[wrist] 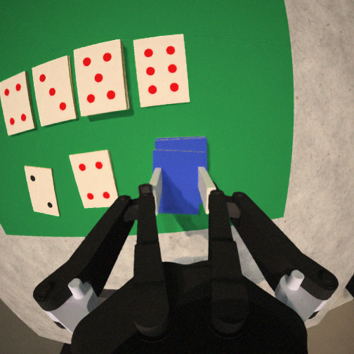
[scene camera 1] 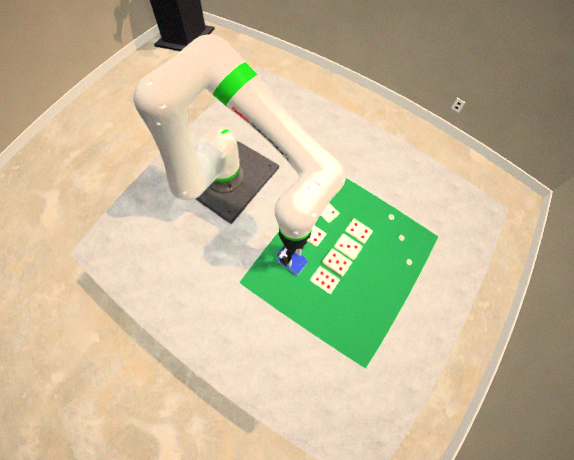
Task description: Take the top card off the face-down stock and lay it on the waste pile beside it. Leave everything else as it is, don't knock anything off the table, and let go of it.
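Where they show: gripper, between the fingertips: (scene camera 1: 292, 258); arm's base, origin of its link: (scene camera 1: 225, 177).
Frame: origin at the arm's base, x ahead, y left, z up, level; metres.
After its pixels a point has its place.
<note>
The face-down stock (scene camera 1: 300, 263) {x 0.412, y -0.210, z 0.000 m} (wrist: 180, 144) is a small blue pile near the mat's edge on the robot's side. Its top card (wrist: 180, 162) is shifted slightly toward the gripper, so strips of blue show beyond its far edge. My gripper (scene camera 1: 294, 258) {x 0.379, y -0.205, z 0.002 m} (wrist: 179, 176) is over the stock, partly open, with one pale finger pad at each long side of the top card; nothing is held between them. Whether the pads touch the card's edges I cannot tell. The waste pile (scene camera 1: 317, 236) {x 0.429, y -0.081, z -0.021 m} (wrist: 94, 179), a face-up card with four red dots, lies left of the stock in the wrist view.
A card with two black dots (scene camera 1: 330, 213) {x 0.441, y 0.029, z -0.023 m} (wrist: 42, 191) lies beyond the waste pile. A row of red-dotted piles, including a six (scene camera 1: 325, 280) {x 0.517, y -0.226, z -0.023 m} (wrist: 161, 70) and a five (scene camera 1: 337, 262) {x 0.533, y -0.150, z -0.012 m} (wrist: 101, 78), lies across the green mat (scene camera 1: 350, 325) {x 0.659, y -0.344, z -0.027 m} (wrist: 240, 125). Small pale discs (scene camera 1: 401, 238) {x 0.737, y 0.044, z -0.023 m} lie at its far side.
</note>
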